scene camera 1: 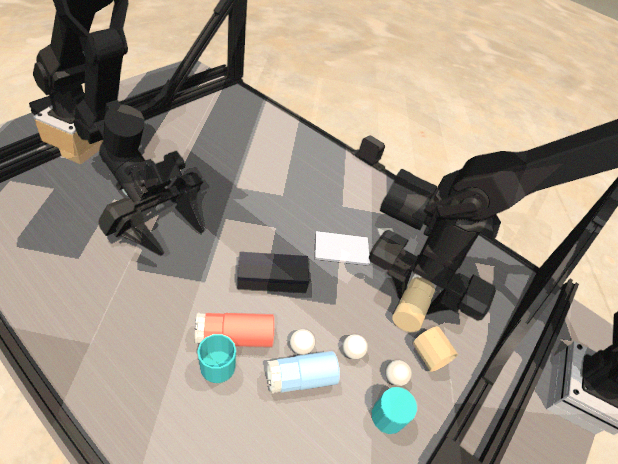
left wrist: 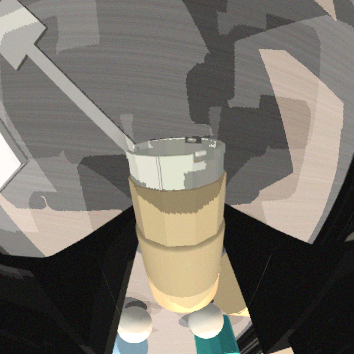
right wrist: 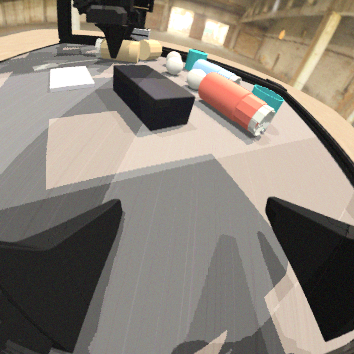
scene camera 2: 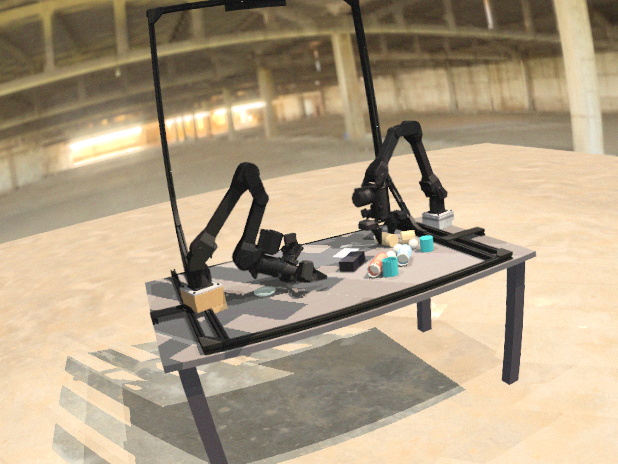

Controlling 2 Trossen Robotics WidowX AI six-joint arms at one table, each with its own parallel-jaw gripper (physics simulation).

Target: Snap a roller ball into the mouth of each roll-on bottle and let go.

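Places are measured from the left arm's base along level axes (x ahead, y left, z up), in metres.
Pixels of known places: left gripper, fingertip midpoint: [scene camera 1: 413, 304] [left wrist: 178, 210] [right wrist: 116, 55] [scene camera 2: 385, 242]; right gripper, fingertip midpoint: [scene camera 1: 183, 242] [right wrist: 194, 205] [scene camera 2: 320, 277]; left arm's base at its link origin: [scene camera 1: 602, 381] [right wrist: 135, 27] [scene camera 2: 437, 211]; right arm's base at its link origin: [scene camera 1: 71, 111] [scene camera 2: 200, 285].
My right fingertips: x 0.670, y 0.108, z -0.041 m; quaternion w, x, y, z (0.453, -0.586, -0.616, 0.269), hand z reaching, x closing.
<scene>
Ahead of a thing's pixels: the offset from my right fingertips to its middle.
A tan bottle {dy -0.111, dx -0.373, dz +0.006 m} [scene camera 1: 413, 309] [left wrist: 180, 272] lies on its side, its pale open mouth toward the top of the left wrist view. My left gripper [left wrist: 178, 210] is shut on it, one finger against each side. A red bottle {dy +0.086, dx -0.163, dz +0.006 m} [scene camera 1: 250, 330] [right wrist: 225, 97] and a light blue bottle {dy +0.090, dx -0.275, dz +0.006 m} [scene camera 1: 317, 371] [scene camera 2: 404, 254] lie on their sides, mouths toward the left in scene camera 1. Three white balls {dy +0.047, dx -0.252, dz +0.002 m} [scene camera 1: 302, 341] {dy +0.013, dx -0.321, dz +0.002 m} [scene camera 1: 355, 346] {dy +0.017, dx -0.392, dz +0.002 m} [scene camera 1: 398, 373] rest loose on the table near the blue bottle. My right gripper [scene camera 1: 181, 242] [right wrist: 194, 205] is open and empty, apart from the bottles.
A teal cap {dy +0.136, dx -0.170, dz +0.009 m} [scene camera 1: 217, 362] stands open end up against the red bottle. Another teal cap {dy +0.073, dx -0.404, dz +0.007 m} [scene camera 1: 394, 410] is near the lowest ball. A tan cap {dy -0.045, dx -0.427, dz +0.007 m} [scene camera 1: 434, 350] lies beside the tan bottle. A black block {dy -0.033, dx -0.153, dz +0.001 m} [scene camera 1: 272, 272] and a white slab {dy -0.158, dx -0.221, dz -0.013 m} [scene camera 1: 342, 247] lie farther back.
</scene>
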